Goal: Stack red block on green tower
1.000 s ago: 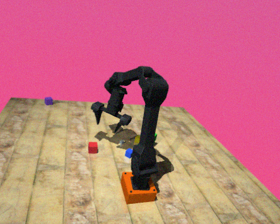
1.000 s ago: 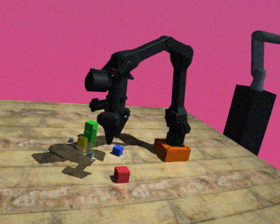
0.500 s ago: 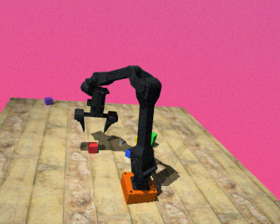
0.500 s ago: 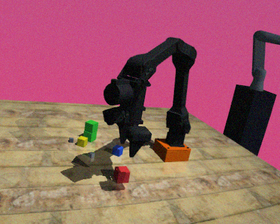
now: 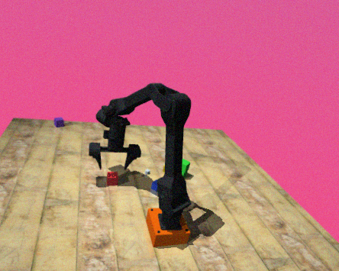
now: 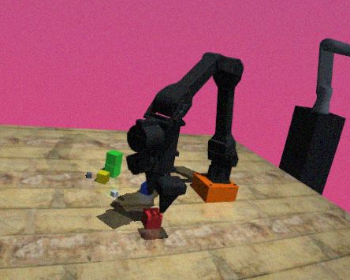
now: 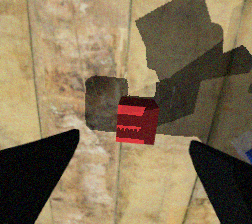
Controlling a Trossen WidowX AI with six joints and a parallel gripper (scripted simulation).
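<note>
Now: gripper tip 5 cm above the red block. Also, from my gripper tip: yellow block (10 cm ahead, 25 cm to the right, 5 cm below); small white cube (8 cm ahead, 15 cm to the right, 6 cm below); blue block (2 cm behind, 18 cm to the right, 5 cm below).
</note>
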